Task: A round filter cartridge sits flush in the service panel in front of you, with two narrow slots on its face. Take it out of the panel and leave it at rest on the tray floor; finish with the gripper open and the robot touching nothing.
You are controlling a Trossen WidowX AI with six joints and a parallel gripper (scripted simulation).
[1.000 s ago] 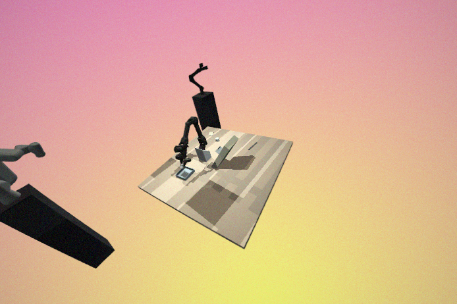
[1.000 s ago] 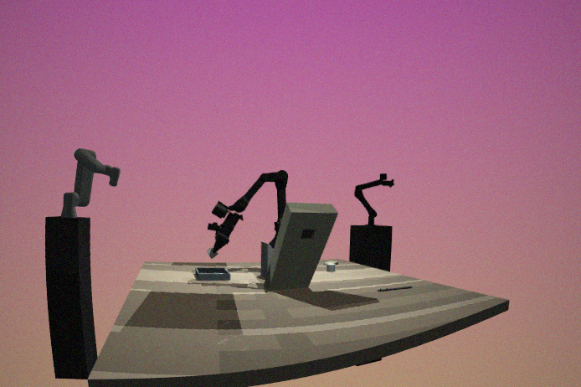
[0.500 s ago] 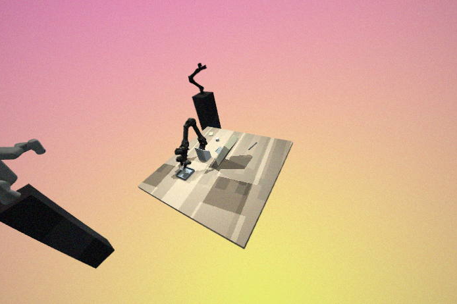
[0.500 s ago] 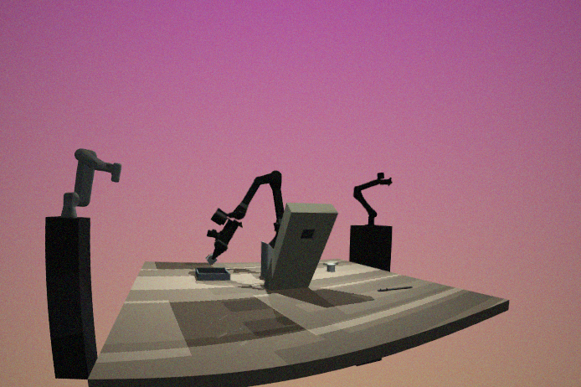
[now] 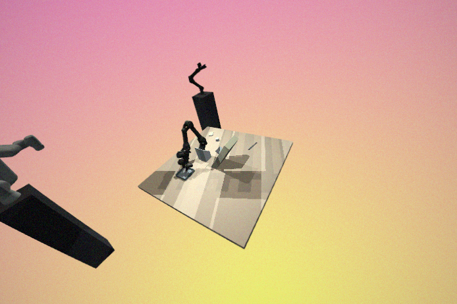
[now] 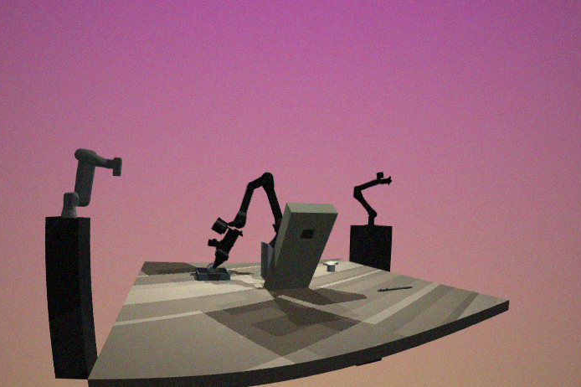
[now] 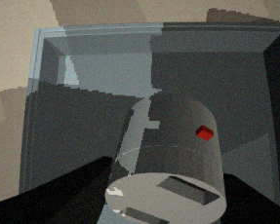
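Now: gripper tip right at the filter cartridge. Also, from my gripper tip: tray 1 cm to the right, 4 cm below.
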